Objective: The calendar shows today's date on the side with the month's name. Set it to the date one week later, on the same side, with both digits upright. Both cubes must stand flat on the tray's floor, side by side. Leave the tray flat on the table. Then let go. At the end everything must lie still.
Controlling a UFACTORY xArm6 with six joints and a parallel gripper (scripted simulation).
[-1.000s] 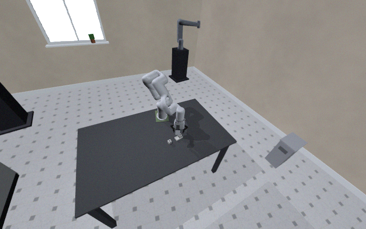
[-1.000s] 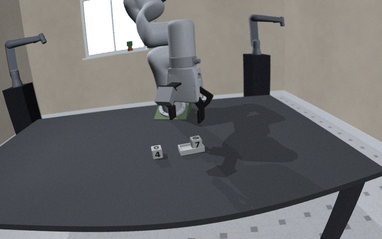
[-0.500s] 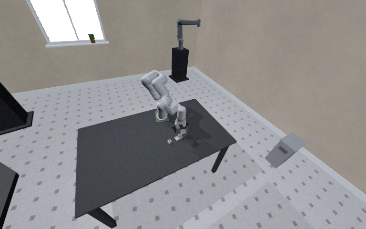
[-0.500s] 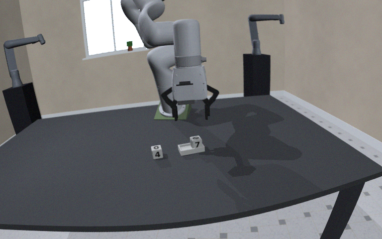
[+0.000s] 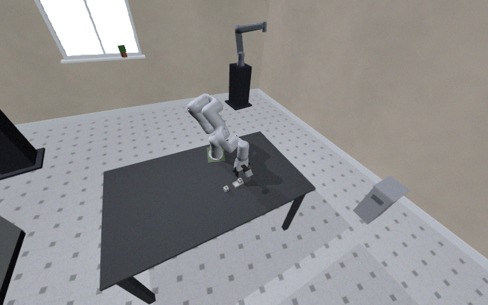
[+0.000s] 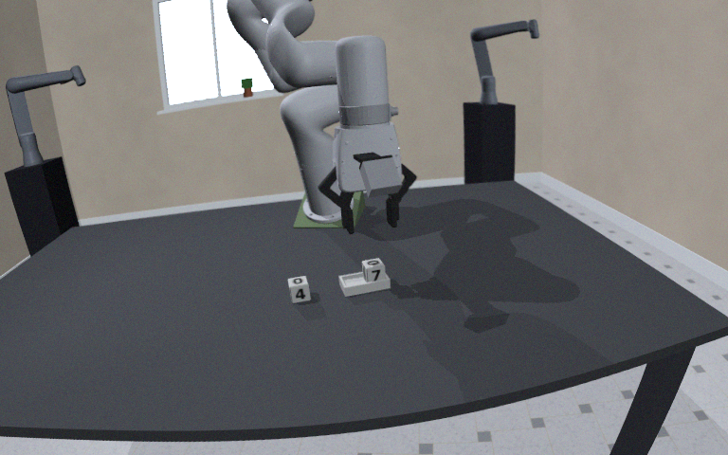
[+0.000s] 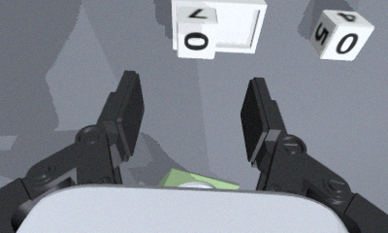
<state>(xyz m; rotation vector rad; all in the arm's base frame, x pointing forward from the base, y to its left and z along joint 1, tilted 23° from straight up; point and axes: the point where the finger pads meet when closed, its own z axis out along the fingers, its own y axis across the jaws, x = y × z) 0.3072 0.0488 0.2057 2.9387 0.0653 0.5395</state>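
The white calendar tray is 110 mm below my hand and 20 mm to the right of it.
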